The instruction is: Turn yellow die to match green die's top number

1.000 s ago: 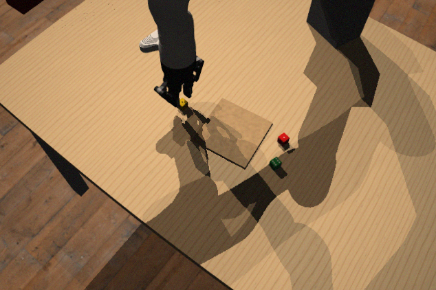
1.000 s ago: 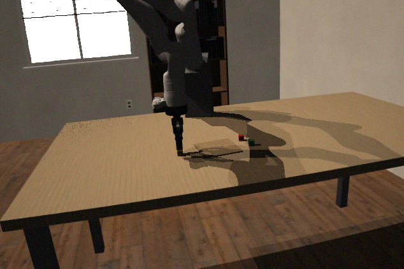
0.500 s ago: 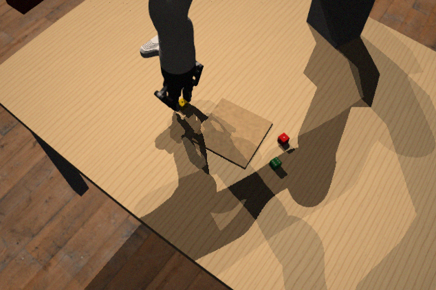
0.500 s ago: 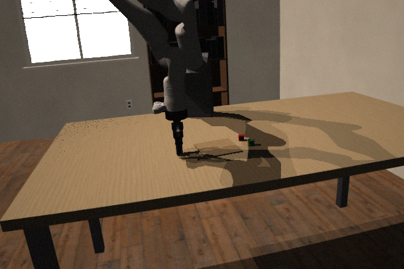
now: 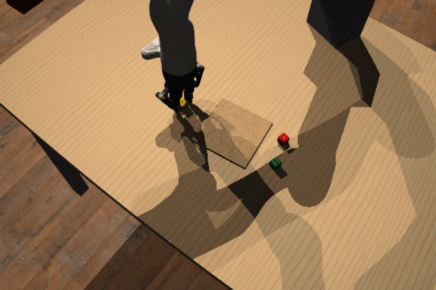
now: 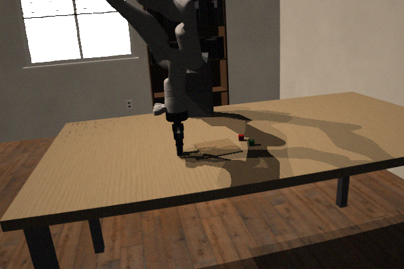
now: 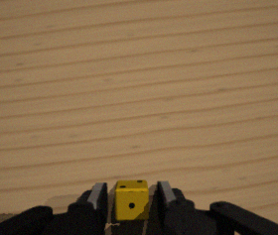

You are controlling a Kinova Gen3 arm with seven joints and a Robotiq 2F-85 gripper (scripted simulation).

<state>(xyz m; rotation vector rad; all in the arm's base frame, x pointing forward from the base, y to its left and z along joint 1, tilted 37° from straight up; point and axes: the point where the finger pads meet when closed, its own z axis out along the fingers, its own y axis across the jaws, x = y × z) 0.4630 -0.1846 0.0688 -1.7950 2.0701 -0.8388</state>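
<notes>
Right now the yellow die is 10 mm below my hand. The rest, counted from my hand: red die (250 mm to the left, 30 mm behind, 10 mm below); green die (260 mm to the left, 40 mm ahead, 10 mm below); brown mat (140 mm to the left, 20 mm below).
</notes>
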